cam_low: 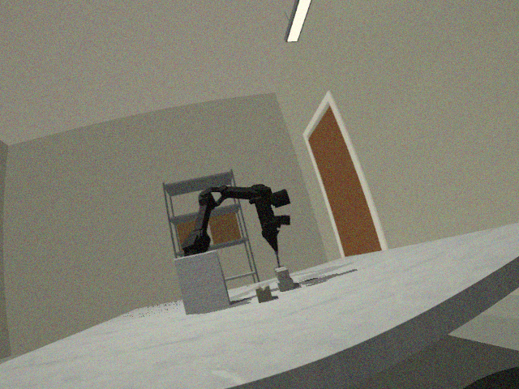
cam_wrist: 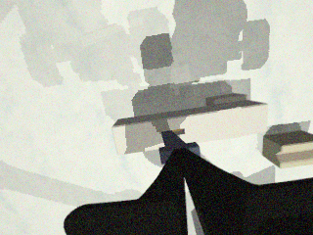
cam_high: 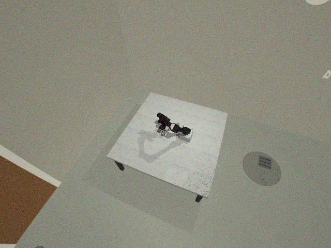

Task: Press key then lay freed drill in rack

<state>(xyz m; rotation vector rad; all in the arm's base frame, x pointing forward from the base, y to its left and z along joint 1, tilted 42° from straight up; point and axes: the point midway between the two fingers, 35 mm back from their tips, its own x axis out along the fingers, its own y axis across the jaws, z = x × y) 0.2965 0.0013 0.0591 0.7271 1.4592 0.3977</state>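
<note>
My gripper tip is now 30 mm above the dark blue key. Round my gripper tip: drill: 10 mm behind, 50 mm to the right, 80 mm below; then grey fixture block: 10 mm behind, 30 mm to the right, 90 mm below; then rack: 120 mm behind, 180 mm to the right, 120 mm below.
</note>
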